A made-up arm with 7 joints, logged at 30 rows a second.
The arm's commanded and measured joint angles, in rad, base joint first. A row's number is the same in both.
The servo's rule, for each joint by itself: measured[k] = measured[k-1] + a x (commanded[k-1-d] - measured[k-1]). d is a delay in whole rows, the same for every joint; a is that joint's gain. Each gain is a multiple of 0.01, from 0.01 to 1. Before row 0 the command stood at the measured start. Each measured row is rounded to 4 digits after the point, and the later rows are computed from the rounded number. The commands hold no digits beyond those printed.
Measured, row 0: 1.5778, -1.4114, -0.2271, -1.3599, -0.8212, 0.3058, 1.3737
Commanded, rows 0 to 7: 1.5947, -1.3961, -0.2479, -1.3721, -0.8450, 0.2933, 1.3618; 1.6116, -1.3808, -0.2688, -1.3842, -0.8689, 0.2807, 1.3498; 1.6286, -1.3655, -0.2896, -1.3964, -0.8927, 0.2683, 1.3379; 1.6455, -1.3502, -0.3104, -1.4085, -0.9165, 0.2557, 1.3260; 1.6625, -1.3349, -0.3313, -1.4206, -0.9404, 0.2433, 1.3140; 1.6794, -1.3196, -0.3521, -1.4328, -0.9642, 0.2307, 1.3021; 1.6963, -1.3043, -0.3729, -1.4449, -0.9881, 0.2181, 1.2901; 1.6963, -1.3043, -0.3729, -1.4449, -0.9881, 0.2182, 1.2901
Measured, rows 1 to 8: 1.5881, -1.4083, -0.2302, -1.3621, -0.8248, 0.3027, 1.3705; 1.6024, -1.4028, -0.2360, -1.3661, -0.8314, 0.2972, 1.3649; 1.6184, -1.3953, -0.2440, -1.3716, -0.8406, 0.2900, 1.3576; 1.6349, -1.3863, -0.2540, -1.3782, -0.8520, 0.2814, 1.3491; 1.6517, -1.3760, -0.2656, -1.3858, -0.8653, 0.2719, 1.3396; 1.6686, -1.3647, -0.2786, -1.3943, -0.8801, 0.2616, 1.3295; 1.6855, -1.3526, -0.2927, -1.4034, -0.8963, 0.2507, 1.3189; 1.6921, -1.3429, -0.3047, -1.4109, -0.9101, 0.2426, 1.3111
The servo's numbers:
d 0
a 0.61 0.20 0.15 0.18 0.15 0.25 0.27

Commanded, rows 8 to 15: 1.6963, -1.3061, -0.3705, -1.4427, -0.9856, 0.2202, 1.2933; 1.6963, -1.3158, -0.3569, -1.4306, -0.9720, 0.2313, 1.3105; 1.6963, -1.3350, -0.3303, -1.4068, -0.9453, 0.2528, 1.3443; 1.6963, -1.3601, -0.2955, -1.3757, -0.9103, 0.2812, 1.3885; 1.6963, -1.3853, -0.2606, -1.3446, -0.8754, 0.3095, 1.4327; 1.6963, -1.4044, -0.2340, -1.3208, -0.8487, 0.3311, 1.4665; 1.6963, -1.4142, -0.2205, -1.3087, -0.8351, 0.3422, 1.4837; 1.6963, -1.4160, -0.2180, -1.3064, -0.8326, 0.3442, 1.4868
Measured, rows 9 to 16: 1.6947, -1.3355, -0.3146, -1.4166, -0.9214, 0.2370, 1.3063; 1.6957, -1.3316, -0.3209, -1.4191, -0.9290, 0.2356, 1.3074; 1.6961, -1.3323, -0.3223, -1.4169, -0.9314, 0.2399, 1.3174; 1.6962, -1.3379, -0.3183, -1.4095, -0.9282, 0.2502, 1.3366; 1.6963, -1.3474, -0.3096, -1.3978, -0.9203, 0.2650, 1.3625; 1.6963, -1.3588, -0.2983, -1.3839, -0.9096, 0.2815, 1.3906; 1.6963, -1.3699, -0.2866, -1.3704, -0.8984, 0.2967, 1.4157; 1.6963, -1.3791, -0.2763, -1.3589, -0.8885, 0.3086, 1.4349
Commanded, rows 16 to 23: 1.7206, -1.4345, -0.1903, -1.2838, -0.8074, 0.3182, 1.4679; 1.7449, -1.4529, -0.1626, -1.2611, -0.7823, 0.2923, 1.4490; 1.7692, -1.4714, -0.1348, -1.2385, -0.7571, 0.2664, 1.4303; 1.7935, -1.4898, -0.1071, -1.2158, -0.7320, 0.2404, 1.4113; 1.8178, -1.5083, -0.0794, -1.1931, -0.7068, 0.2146, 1.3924; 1.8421, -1.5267, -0.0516, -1.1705, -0.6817, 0.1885, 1.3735; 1.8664, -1.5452, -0.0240, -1.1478, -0.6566, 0.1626, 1.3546; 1.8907, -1.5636, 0.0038, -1.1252, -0.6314, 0.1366, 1.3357
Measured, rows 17 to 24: 1.7111, -1.3902, -0.2634, -1.3454, -0.8763, 0.3110, 1.4438; 1.7317, -1.4027, -0.2483, -1.3302, -0.8622, 0.3063, 1.4452; 1.7546, -1.4164, -0.2313, -1.3137, -0.8464, 0.2963, 1.4412; 1.7783, -1.4311, -0.2127, -1.2961, -0.8292, 0.2823, 1.4331; 1.8024, -1.4465, -0.1927, -1.2776, -0.8108, 0.2654, 1.4221; 1.8266, -1.4625, -0.1715, -1.2583, -0.7914, 0.2462, 1.4090; 1.8509, -1.4790, -0.1494, -1.2384, -0.7712, 0.2253, 1.3943; 1.8752, -1.4959, -0.1264, -1.2180, -0.7502, 0.2031, 1.3785
